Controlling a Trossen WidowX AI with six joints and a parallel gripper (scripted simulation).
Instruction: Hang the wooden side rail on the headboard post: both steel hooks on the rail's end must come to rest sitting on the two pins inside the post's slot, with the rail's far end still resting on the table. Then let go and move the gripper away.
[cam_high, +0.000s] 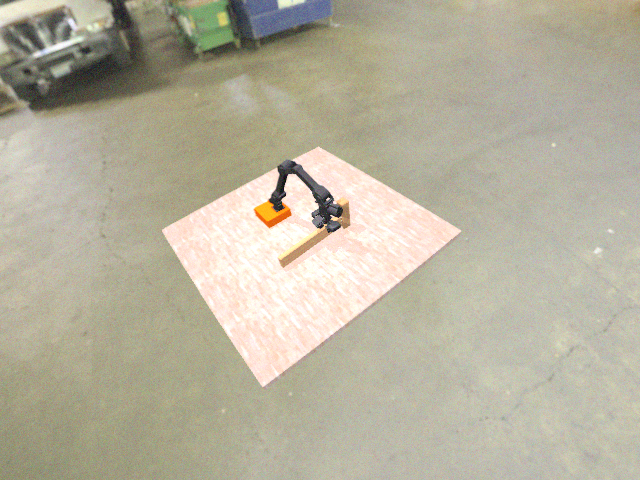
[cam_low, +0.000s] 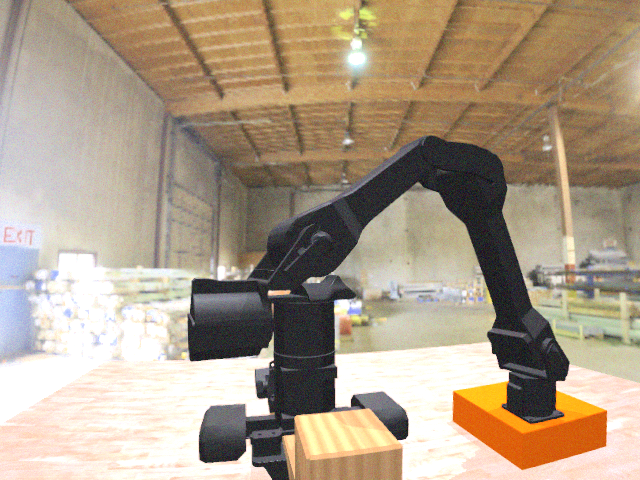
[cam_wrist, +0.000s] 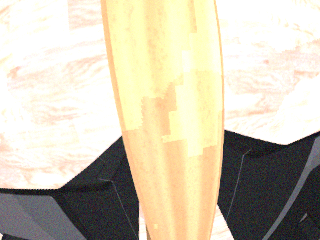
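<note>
Now: the headboard post 120 mm to the left of my gripper tip, 40 mm above it and 10 mm behind it.
</note>
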